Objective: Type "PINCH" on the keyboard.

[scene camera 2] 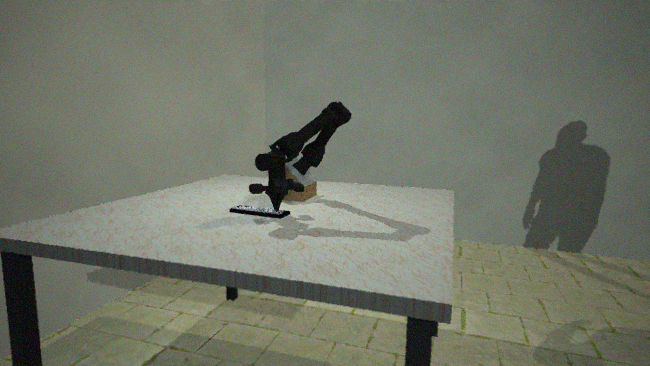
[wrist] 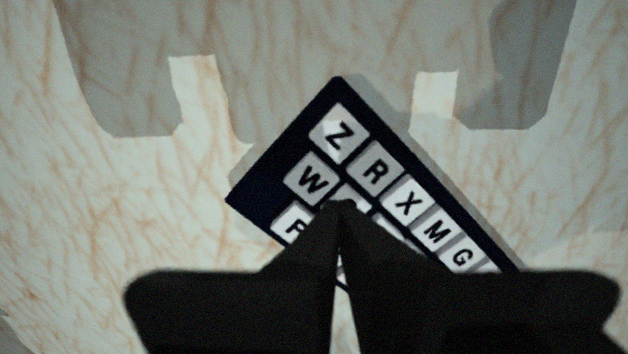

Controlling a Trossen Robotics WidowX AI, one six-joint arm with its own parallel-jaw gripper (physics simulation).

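Where they show: gripper, fingertip midpoint: (scene camera 2: 276,211) (wrist: 337,209); arm's base, origin of the base link: (scene camera 2: 299,168).
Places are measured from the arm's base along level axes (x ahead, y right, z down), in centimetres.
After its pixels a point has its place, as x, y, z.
Note:
The keyboard (scene camera 2: 242,210) @[35.1, 12.4, 11.3] (wrist: 270,185) @[33.7, -3.0, 11.3], a dark slab with light lettered keys, lies on the table and shows at an angle in the wrist view. My gripper (scene camera 2: 277,209) @[34.2, 0.0, 11.2] (wrist: 337,209) @[34.2, 0.0, 11.2] is shut with nothing between its fingers. Its tips point down at the keyboard, over a key in the middle row just beside the W key (wrist: 311,179) @[35.0, -1.8, 10.8]; the tips hide that key's letter. The Z key (wrist: 339,134) @[37.1, -1.8, 10.8], R key (wrist: 375,169) @[36.7, 0.1, 10.8], X key (wrist: 408,202) @[36.2, 2.2, 10.8], M key (wrist: 437,233) @[35.6, 4.3, 10.8] and G key (wrist: 463,257) @[35.3, 6.2, 10.8] show along one edge. The fingers hide much of the remaining keys.
A wooden block (scene camera 2: 305,192) @[8.0, -4.6, 8.8] with a grey top stands on the table (scene camera 2: 150,230) @[61.7, 31.1, 12.4] behind the gripper, near the arm's base. The arm (scene camera 2: 310,132) @[32.5, -11.8, -17.2] rises above it. The table's right edge lies beyond the arm's shadow. A person's shadow falls on the wall at the right.

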